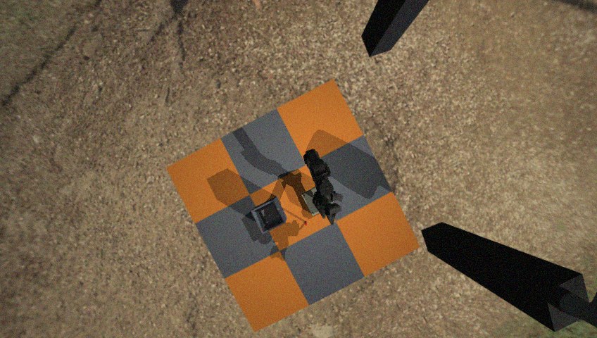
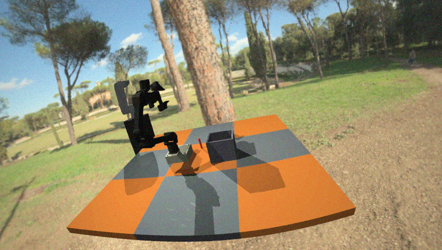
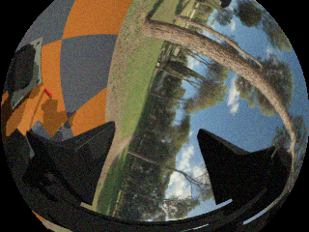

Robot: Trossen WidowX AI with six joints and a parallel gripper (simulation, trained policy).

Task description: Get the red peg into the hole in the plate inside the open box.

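My gripper tip is 12 cm short of the red peg, 8 cm to the right of it and 40 cm above it. Also, from my gripper tip: plate: 32 cm ahead, 6 cm to the right, 39 cm below.
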